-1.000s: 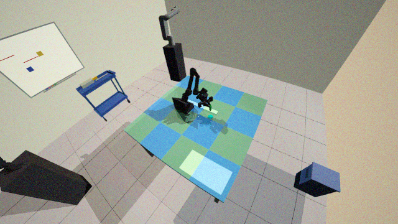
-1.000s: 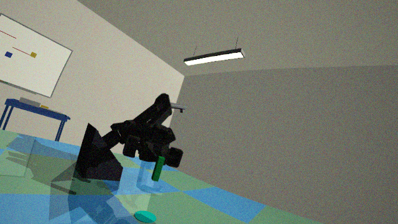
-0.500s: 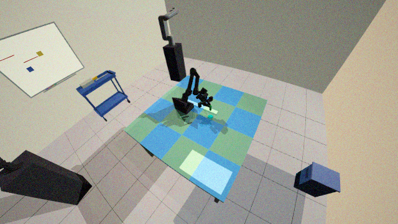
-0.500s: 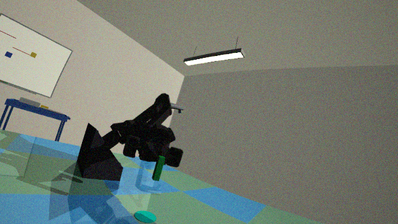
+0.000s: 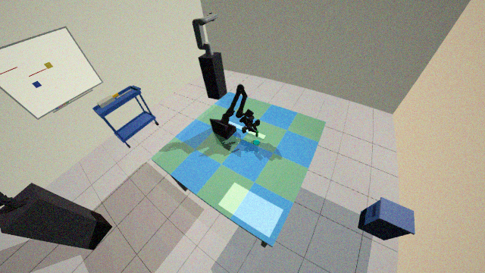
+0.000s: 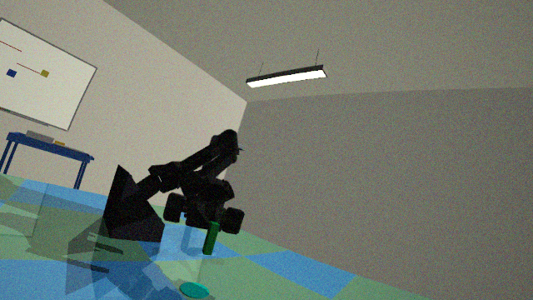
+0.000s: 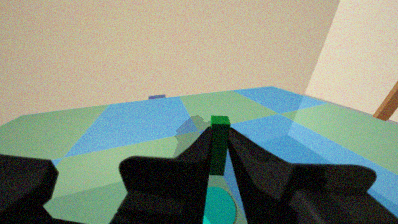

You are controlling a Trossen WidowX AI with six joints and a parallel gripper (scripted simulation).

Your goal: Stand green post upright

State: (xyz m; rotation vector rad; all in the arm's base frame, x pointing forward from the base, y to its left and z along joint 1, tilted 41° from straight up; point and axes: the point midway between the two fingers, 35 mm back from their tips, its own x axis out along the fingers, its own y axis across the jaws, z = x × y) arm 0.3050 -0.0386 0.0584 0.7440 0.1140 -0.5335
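Now: gripper tip 140 mm above the cyan circle and 10 mm past it. The rest, counted from my gripper tip: green post 20 mm below.
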